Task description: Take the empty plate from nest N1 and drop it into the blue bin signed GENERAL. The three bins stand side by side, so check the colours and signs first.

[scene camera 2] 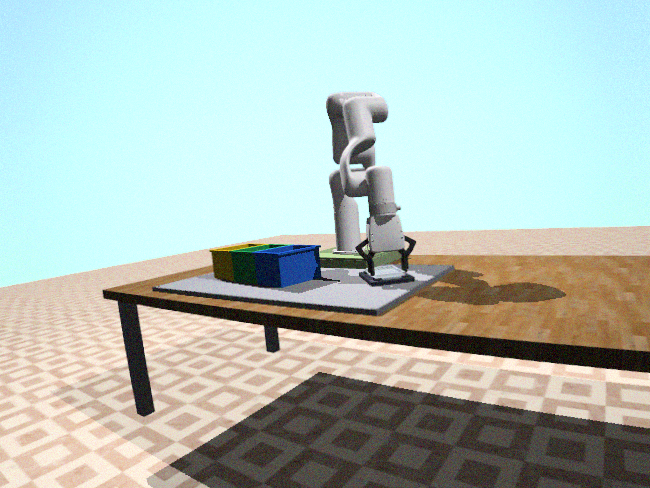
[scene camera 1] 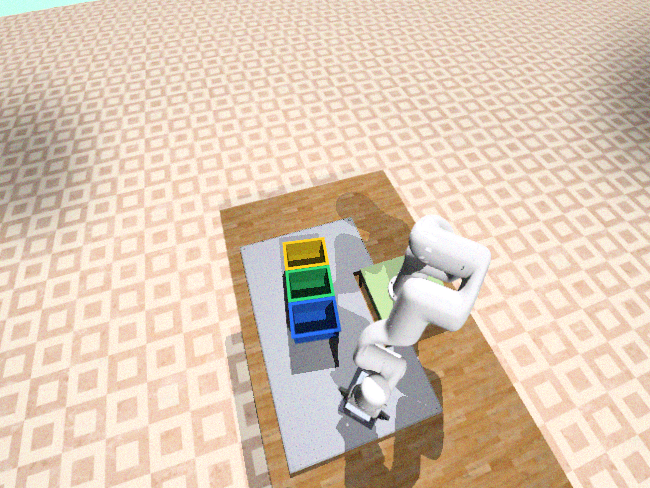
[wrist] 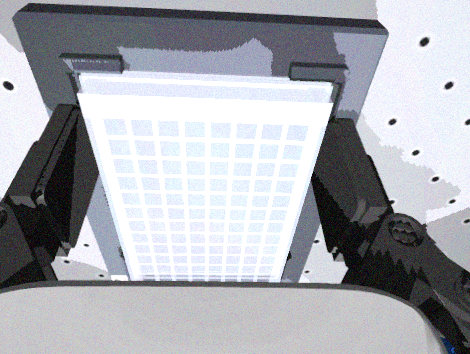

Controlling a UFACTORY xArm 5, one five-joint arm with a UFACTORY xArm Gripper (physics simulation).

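Places are measured from the arm's base along level axes (x ahead, y left, z up), in centimetres.
Pixels of known places: gripper, fingertip midpoint: [scene camera 2: 388, 273] [wrist: 209, 141]; arm's base at its link origin: [scene camera 2: 349, 251].
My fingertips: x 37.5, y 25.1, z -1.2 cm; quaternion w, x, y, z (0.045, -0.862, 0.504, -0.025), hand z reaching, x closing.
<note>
Ahead of a thing's pixels: the offset from my fingertips to its top centre. "spot": to the spot under its first point. Level surfaces: height alone.
The plate @(dx -3.6, dy -2.1, dz +0.5 cm) [scene camera 2: 388, 271] [wrist: 207, 192] is white and clear with a grid of square wells. It sits in a dark grey nest @(dx -3.6, dy -2.1, dz -0.4 cm) [scene camera 1: 360, 420] [scene camera 2: 375, 281] [wrist: 200, 35] with raised corner stops. My gripper [scene camera 1: 363, 403] [scene camera 2: 388, 270] [wrist: 209, 141] is open and low over the nest, its black fingers on either side of the plate's long edges and not clamped on it. The wrist view shows no readable nest label. The blue bin @(spot: dx +1.2, dy -26.3, dz +3.6 cm) [scene camera 1: 316, 336] [scene camera 2: 299, 267] is at the near end of the row of three. Its sign cannot be read in these views.
The green bin [scene camera 1: 309, 282] [scene camera 2: 244, 266] stands between the blue bin and the yellow bin [scene camera 1: 305, 247] [scene camera 2: 222, 265]. All stand on the grey board [scene camera 1: 309, 420] [scene camera 2: 210, 293] on a wooden table @(dz -3.5 cm) [scene camera 1: 483, 409] [scene camera 2: 525, 315]. A pale green base block [scene camera 1: 375, 283] [scene camera 2: 331, 257] is under the arm.
</note>
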